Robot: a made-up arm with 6 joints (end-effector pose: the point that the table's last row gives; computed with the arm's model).
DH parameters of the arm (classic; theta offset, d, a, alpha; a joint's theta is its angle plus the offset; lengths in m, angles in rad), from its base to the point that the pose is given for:
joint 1: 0 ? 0 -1.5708
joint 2: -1.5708 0 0.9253 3.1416
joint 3: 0 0 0 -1.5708
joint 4: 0 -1.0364 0 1.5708
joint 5: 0 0.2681 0 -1.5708
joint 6: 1.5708 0 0 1.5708
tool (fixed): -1.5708 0 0 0
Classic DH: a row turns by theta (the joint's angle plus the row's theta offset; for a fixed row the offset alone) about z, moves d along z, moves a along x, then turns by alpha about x.
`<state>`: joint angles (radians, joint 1 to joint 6).
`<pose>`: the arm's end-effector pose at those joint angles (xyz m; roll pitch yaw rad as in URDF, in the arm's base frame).
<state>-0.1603 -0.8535 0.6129 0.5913 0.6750 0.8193</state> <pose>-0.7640 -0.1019 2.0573 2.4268 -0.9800 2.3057</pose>
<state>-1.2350 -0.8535 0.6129 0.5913 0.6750 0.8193</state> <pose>-0.4533 0.6234 2.0573 2.4268 -0.9800 1.2310</pose>
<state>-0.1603 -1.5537 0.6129 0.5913 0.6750 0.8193</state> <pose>-1.6451 0.0405 1.1925 1.9811 -0.3630 2.5995</pose>
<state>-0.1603 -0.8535 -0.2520 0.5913 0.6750 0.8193</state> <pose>0.0362 -0.2313 1.7206 -2.0154 -1.0543 0.6226</pose>
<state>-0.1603 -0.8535 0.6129 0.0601 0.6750 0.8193</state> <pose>-0.6403 -0.1676 2.0434 2.3339 -1.0000 2.9118</pose>
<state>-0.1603 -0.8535 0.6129 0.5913 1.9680 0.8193</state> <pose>-0.7640 -0.1019 2.0573 2.3833 0.3099 2.4112</pose>
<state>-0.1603 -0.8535 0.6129 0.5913 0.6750 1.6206</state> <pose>-0.7640 -0.1019 2.0573 1.6255 -0.9800 2.3057</pose>
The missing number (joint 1, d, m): 0.4027
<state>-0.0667 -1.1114 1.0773 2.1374 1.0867 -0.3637</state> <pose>-1.6010 0.2512 1.5267 2.8022 -0.7136 1.3479</pose>
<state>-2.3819 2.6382 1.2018 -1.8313 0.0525 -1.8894</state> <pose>-0.1906 -0.2763 -1.4696 -2.9576 1.4398 -2.7805</pose>
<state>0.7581 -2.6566 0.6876 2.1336 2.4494 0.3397</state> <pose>-1.1156 -0.8593 -0.8466 1.5504 -0.5103 1.4251</pose>
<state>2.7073 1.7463 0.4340 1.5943 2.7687 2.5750</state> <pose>-1.3046 0.5981 -0.6923 3.0880 -1.1155 -1.4104</pose>
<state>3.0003 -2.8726 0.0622 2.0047 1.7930 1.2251</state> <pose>1.2812 -0.2961 -0.5146 0.6623 -0.3641 -2.0388</pose>
